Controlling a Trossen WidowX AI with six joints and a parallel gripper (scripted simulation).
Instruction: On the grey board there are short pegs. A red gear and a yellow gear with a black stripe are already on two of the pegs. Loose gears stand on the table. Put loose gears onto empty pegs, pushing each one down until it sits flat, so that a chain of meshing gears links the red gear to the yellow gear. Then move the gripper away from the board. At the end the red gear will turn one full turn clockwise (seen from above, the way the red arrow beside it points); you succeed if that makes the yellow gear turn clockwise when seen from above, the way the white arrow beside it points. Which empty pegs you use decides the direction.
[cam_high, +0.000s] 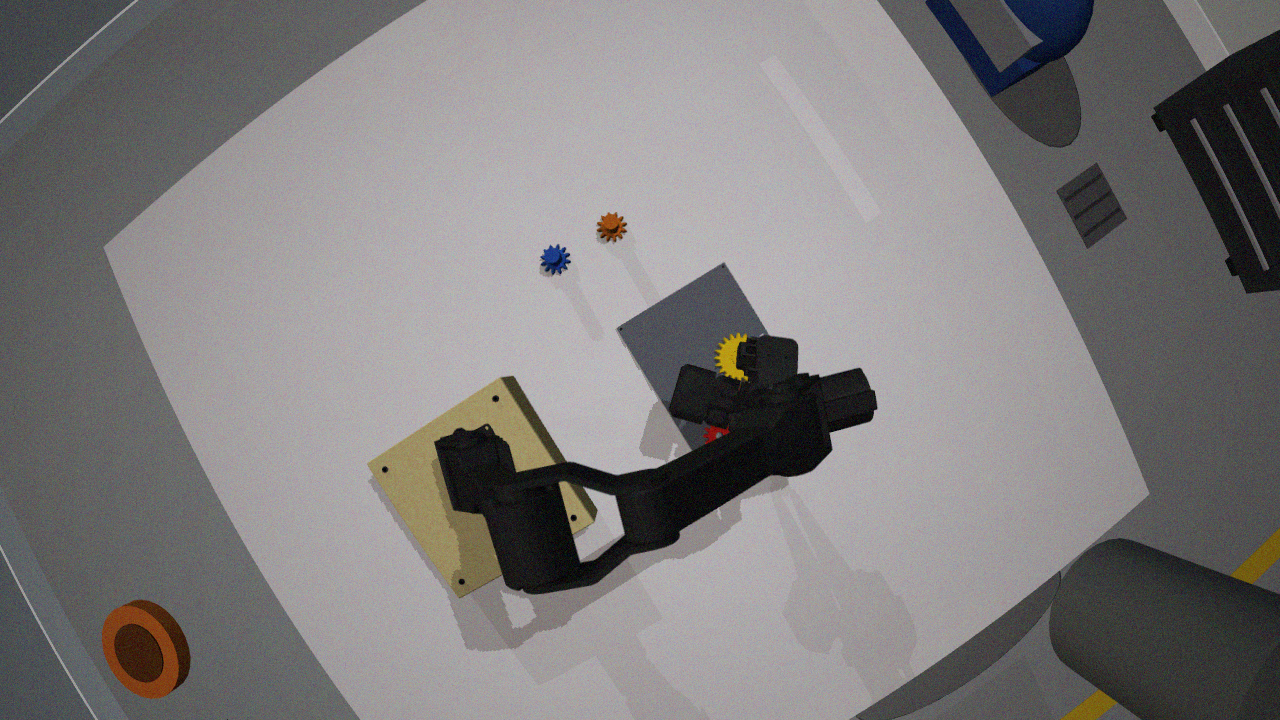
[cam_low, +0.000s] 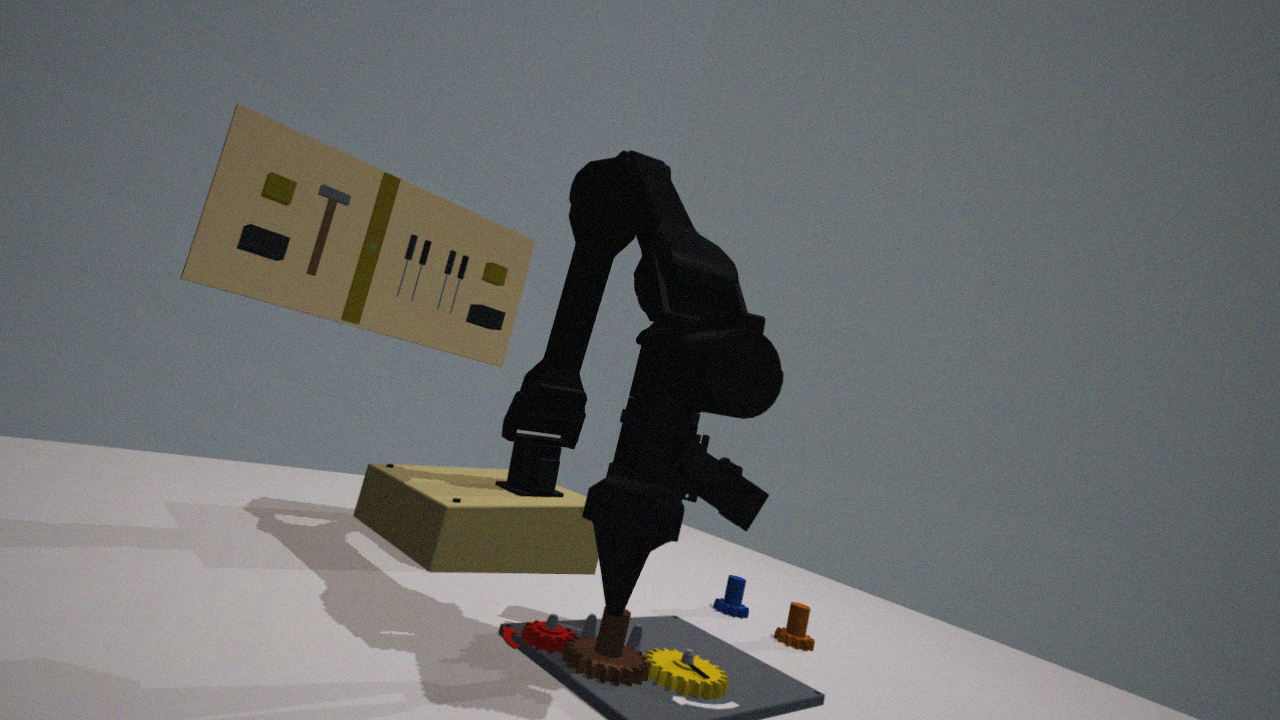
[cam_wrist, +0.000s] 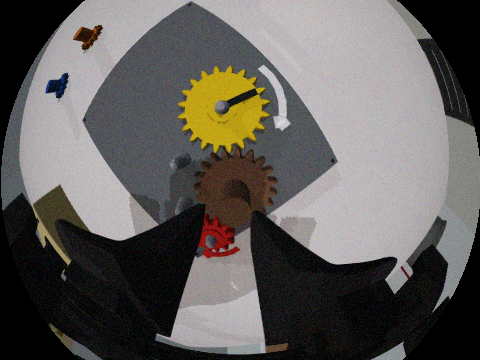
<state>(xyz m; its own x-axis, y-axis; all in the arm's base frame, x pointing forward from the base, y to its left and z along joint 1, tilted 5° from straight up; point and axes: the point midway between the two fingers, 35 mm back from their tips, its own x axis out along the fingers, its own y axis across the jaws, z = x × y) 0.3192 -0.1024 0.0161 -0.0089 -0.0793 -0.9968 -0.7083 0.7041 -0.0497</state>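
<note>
Now: gripper tip 20 mm above the brown gear. Also, from my gripper tip: yellow gear (30 mm ahead, 50 mm to the left, 30 mm below); red gear (40 mm behind, 20 mm to the right, 30 mm below); orange gear (30 mm behind, 290 mm to the left, 30 mm below).
</note>
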